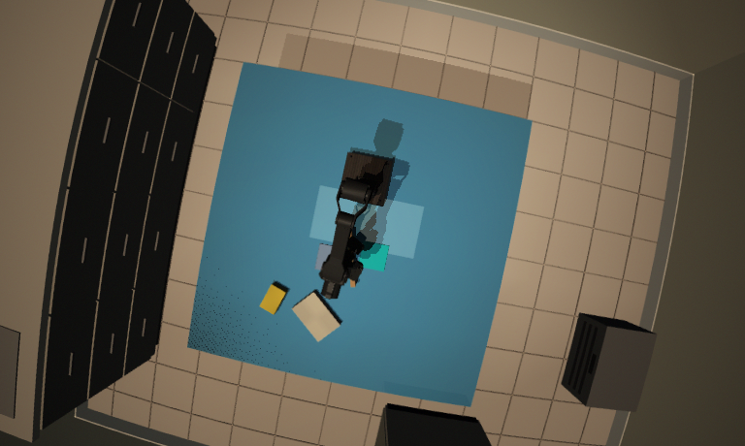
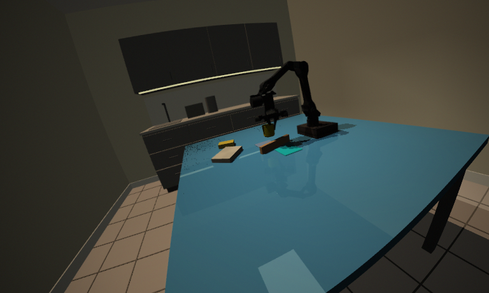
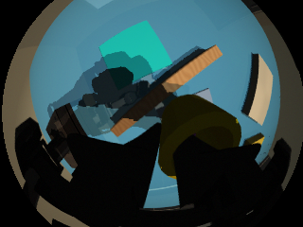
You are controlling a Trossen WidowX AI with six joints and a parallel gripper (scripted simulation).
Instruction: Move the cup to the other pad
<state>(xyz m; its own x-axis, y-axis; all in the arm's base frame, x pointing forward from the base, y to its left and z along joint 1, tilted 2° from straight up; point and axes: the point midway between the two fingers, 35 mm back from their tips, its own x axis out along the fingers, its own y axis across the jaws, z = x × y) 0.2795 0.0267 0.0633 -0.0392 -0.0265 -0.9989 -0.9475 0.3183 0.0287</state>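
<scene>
The teal pad lies 11 cm to the left of my gripper tip, 10 cm below it and 3 cm behind it. Also, from my gripper tip: grey pad: 10 cm below, 5 cm to the right, 5 cm ahead; then wooden bar: 8 cm below, 3 cm to the left, 1 cm ahead; then yellow cup: 2 cm ahead, 1 cm to the right.
</scene>
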